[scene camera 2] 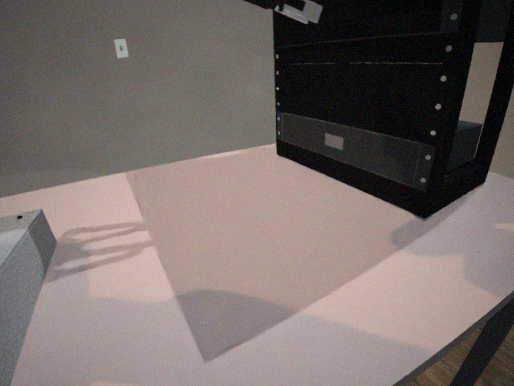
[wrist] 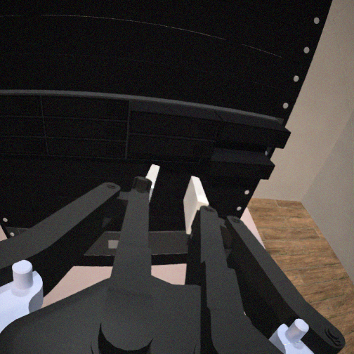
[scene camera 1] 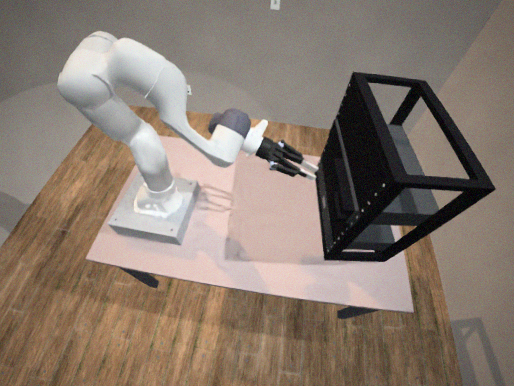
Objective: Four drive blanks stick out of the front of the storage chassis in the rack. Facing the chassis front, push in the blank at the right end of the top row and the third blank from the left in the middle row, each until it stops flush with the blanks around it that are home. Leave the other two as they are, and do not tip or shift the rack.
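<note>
The black storage chassis is in the rack. In the wrist view, a blank at the right end of the top row sticks out clearly. Another protruding blank is below it at the right. The top-row blank left of the end one also seems to stand forward; the dark faces hide the depth of the others. My gripper is partly open and empty. Its pale fingertips point at the rack front, appearing near the chassis's lower edge, left of the lower protruding blank. Contact cannot be told.
A grey panel with a pale label is low in the rack. Dark flat panels fill the front above it. The rack stands on the pink table top, facing the robot base. A wall is behind the rack.
</note>
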